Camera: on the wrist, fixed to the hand. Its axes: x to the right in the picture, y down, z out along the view.
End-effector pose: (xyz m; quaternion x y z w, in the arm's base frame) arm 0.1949 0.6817 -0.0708 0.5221 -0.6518 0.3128 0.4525
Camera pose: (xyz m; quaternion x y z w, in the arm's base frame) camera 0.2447 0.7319 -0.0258 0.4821 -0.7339 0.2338 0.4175
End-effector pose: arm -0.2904 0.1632 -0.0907 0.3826 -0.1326 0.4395 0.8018
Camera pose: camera -0.2628 0.2192 -0.1467 0.3510 -0.2534 0.4272 0.7938
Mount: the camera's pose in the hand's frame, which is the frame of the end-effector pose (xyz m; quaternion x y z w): 0.0190 -0.0321 -0.0751 -0.0770 -0.0887 0.0441 0.9921
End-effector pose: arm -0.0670 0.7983 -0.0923 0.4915 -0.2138 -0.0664 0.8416
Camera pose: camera -0.0148 0.8359 -0.1461 0.4075 -0.3033 -0.0888 0.8568
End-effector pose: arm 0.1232 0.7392 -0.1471 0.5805 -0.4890 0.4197 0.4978
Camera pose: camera 0.1580 0.8114 -0.1225 0.5532 -0.5872 0.3492 0.4767
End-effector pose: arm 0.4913 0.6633 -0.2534 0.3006 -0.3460 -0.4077 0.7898
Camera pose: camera 0.5449 0.6460 -0.3155 0.1860 -0.3952 -0.4229 0.7940
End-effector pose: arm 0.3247 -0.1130 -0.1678 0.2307 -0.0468 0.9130 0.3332
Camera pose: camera 0.3029 -0.0591 -0.2282 0.2821 -0.1565 0.8964 0.3039
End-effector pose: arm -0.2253 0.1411 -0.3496 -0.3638 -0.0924 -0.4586 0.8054
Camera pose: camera -0.2544 0.0679 -0.3783 -0.4677 -0.1118 -0.3943 0.7831
